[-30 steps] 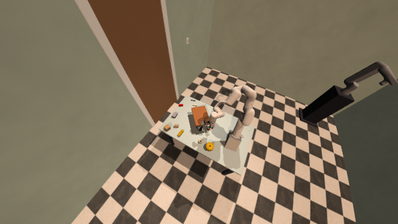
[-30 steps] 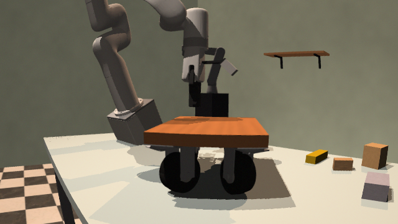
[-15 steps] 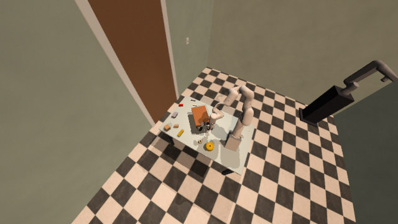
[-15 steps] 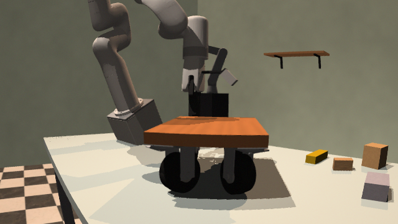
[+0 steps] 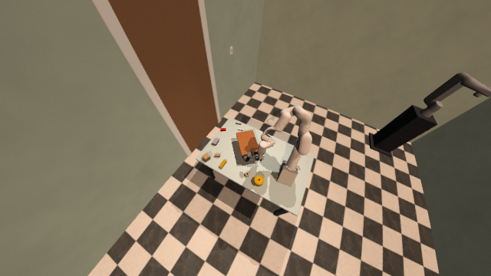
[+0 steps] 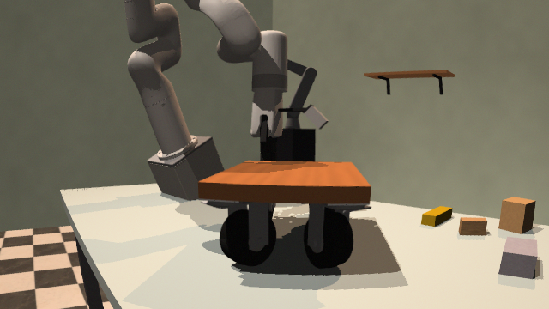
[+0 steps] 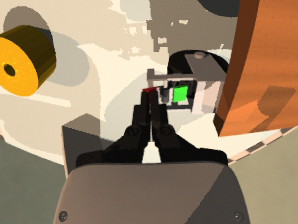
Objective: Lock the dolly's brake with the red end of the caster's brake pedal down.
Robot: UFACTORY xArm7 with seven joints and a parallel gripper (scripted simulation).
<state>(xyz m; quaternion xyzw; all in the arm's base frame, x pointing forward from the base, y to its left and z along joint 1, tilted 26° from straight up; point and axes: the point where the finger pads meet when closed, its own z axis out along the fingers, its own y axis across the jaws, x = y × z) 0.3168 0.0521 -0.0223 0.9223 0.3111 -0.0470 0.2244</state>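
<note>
Right now the brake pedal is 1 cm ahead of my hand, 1 cm to the right of it and 3 cm below it. From my hand the other things lie so: lilac block (56 cm ahead, 1 cm to the right, 10 cm below); yellow disc (9 cm behind, 18 cm to the left, 9 cm below); cube (52 cm ahead, 22 cm to the left, 9 cm below).
</note>
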